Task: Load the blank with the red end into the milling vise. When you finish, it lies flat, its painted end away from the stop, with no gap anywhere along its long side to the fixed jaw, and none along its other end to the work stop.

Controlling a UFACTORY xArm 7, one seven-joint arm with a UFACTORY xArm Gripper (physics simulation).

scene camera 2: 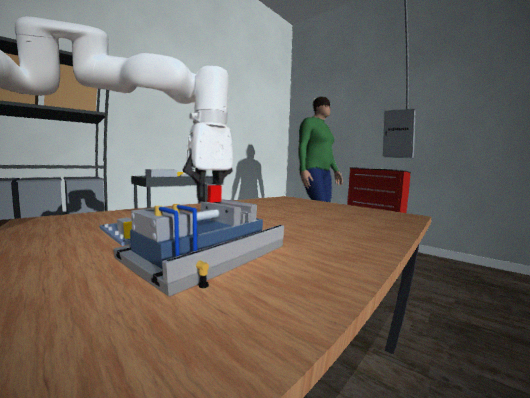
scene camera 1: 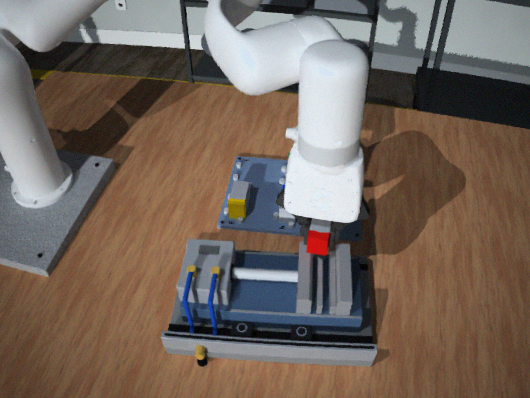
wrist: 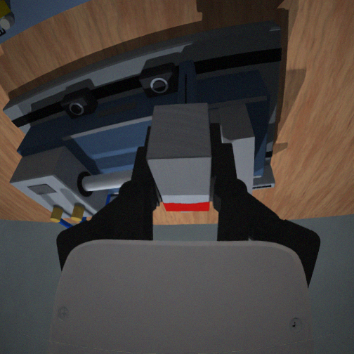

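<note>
The blank with the red end (scene camera 1: 318,244) (scene camera 2: 214,193) (wrist: 180,176) is a grey block, its red face toward scene camera 1. My gripper (scene camera 1: 320,228) (scene camera 2: 212,181) (wrist: 185,139) is shut on it by its sides. The blank is held above the back part of the vise (scene camera 1: 265,295) (scene camera 2: 150,248) (wrist: 107,142), over the gap between the jaws. The left jaw (scene camera 1: 304,285) (scene camera 2: 220,211) sits at the end of the white screw. The right jaw (scene camera 1: 344,285) (wrist: 239,125) shows right of the blank in the wrist view. The work stop cannot be made out.
A blue pegged plate (scene camera 1: 257,218) behind the vise bears a yellow-ended blank (scene camera 1: 238,206) (scene camera 2: 127,230) and other blanks partly hidden by the arm. Blue hoses (scene camera 1: 212,302) (scene camera 2: 194,230) rise at the vise's left end. A grey rail (scene camera 1: 270,349) (scene camera 2: 230,256) runs along its front.
</note>
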